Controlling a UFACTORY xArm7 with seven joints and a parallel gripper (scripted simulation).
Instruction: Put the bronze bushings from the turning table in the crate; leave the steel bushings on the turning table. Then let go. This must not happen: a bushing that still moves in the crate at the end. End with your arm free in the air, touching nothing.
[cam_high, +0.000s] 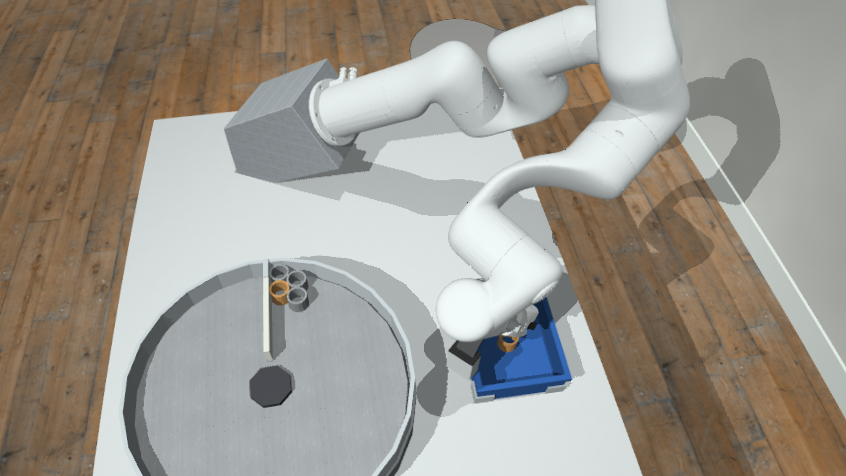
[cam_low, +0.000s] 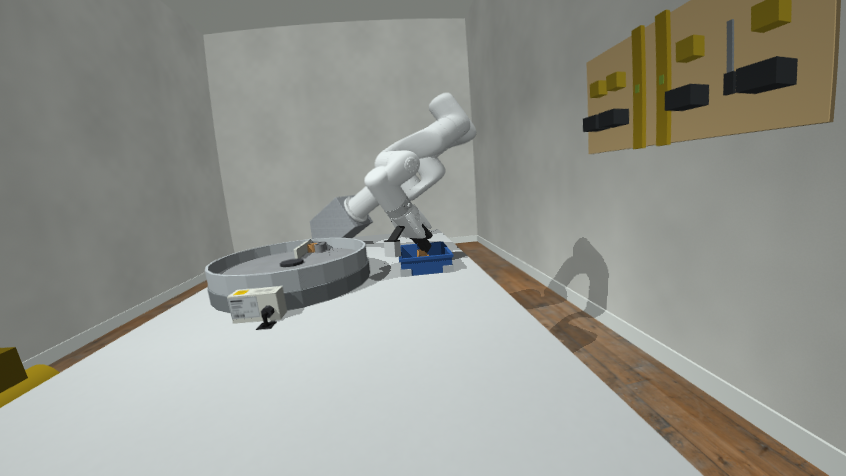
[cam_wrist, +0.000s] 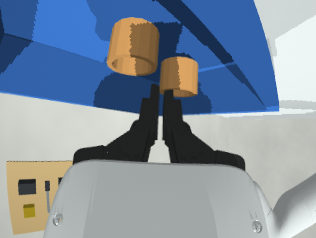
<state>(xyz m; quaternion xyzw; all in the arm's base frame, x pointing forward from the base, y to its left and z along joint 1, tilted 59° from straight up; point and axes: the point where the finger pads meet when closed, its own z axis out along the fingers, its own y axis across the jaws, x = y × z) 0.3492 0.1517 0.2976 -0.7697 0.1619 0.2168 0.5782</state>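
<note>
My gripper is now 4 cm short of the blue crate and 3 cm above it. Round my hand: turning table (16 cm ahead, 36 cm to the right).
</note>
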